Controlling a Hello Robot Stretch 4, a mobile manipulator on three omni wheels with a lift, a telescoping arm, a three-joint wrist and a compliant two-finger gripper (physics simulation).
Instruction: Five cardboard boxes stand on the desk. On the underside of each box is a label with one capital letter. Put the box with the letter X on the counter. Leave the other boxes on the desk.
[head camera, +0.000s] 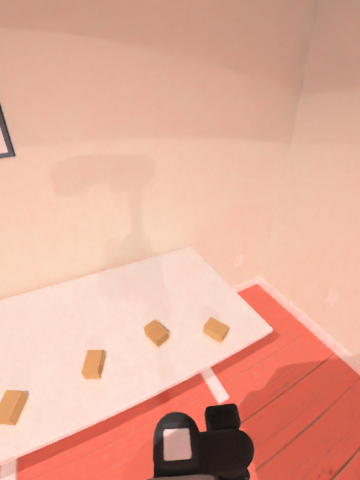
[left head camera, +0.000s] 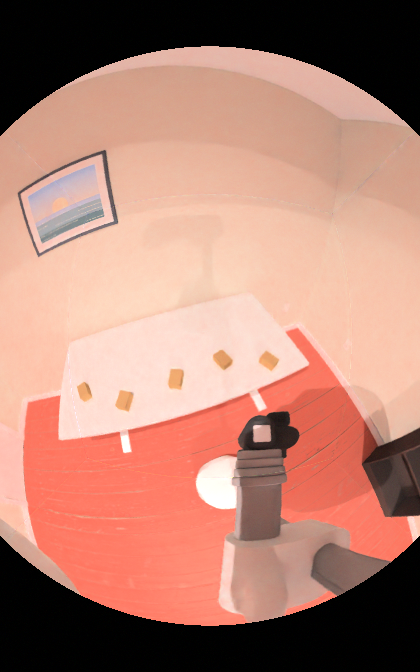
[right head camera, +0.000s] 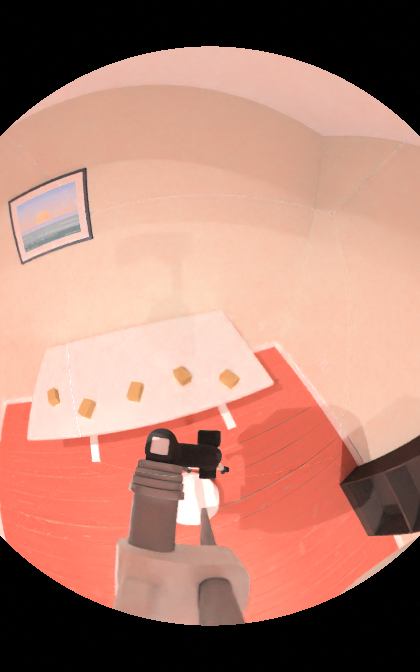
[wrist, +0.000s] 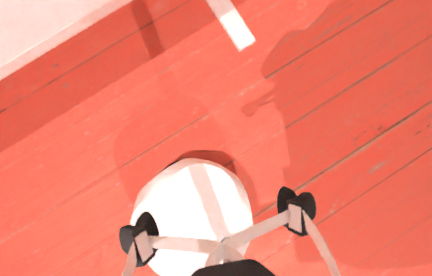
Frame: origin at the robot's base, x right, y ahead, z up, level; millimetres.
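Seen in the pictures: gripper, between the fingertips: (wrist: 217, 215); robot's base, origin of its link: (wrist: 195, 211).
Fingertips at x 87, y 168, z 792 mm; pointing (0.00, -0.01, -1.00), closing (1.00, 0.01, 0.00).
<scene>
Pixels of each thing's top centre, then the offset from my fingertips to it. Level surfaces: height alone.
- white desk, height of its surface: dz -100 mm
- second box, centre of its top: (head camera: 7, 404) dx -637, dy +202, dz -50 mm
- third box, centre of its top: (head camera: 92, 360) dx -386, dy +358, dz -50 mm
- fourth box, centre of its top: (head camera: 155, 329) dx -152, dy +489, dz -50 mm
- rightmost box, centre of its top: (head camera: 216, 326) dx +103, dy +488, dz -50 mm
Five small cardboard boxes stand apart on the white desk (head camera: 75, 320) (left head camera: 125, 350) (right head camera: 110, 355) (wrist: 40, 30). From left to right they are the first box (left head camera: 85, 391) (right head camera: 53, 396), second box (head camera: 12, 407) (left head camera: 124, 401) (right head camera: 86, 408), third box (head camera: 93, 364) (left head camera: 176, 379) (right head camera: 135, 391), fourth box (head camera: 156, 332) (left head camera: 223, 360) (right head camera: 182, 375) and rightmost box (head camera: 216, 330) (left head camera: 269, 360) (right head camera: 229, 378). Their undersides and letters are hidden. My gripper (wrist: 217, 215) points down in front of the desk, open and empty, its fingers apart. I cannot make out the counter.
A white round object (left head camera: 217, 482) (right head camera: 200, 500) (wrist: 175, 200) is on the red floor below the gripper. A dark open cabinet (left head camera: 376, 462) (right head camera: 356, 481) stands at the right. Walls rise behind and to the right of the desk. A framed picture (left head camera: 70, 202) (right head camera: 50, 215) hangs at the left.
</scene>
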